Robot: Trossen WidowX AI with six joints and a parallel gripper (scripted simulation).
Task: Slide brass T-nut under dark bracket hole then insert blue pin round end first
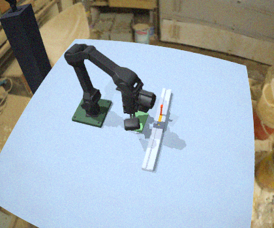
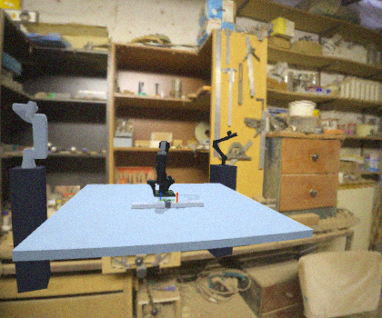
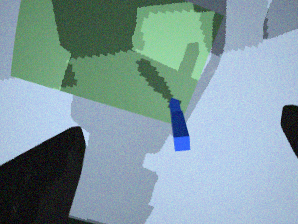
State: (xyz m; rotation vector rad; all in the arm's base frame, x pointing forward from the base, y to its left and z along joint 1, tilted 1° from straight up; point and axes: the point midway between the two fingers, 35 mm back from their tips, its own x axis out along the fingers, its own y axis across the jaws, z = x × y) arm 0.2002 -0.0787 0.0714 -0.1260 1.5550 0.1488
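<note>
Now: gripper tip 1 cm past the blue pin and 3 cm above it. Also, from my gripper tip: aluminum rail: 13 cm ahead, 1 cm to the left, 3 cm below; then green tray: 1 cm ahead, 2 cm to the left, 5 cm below.
</note>
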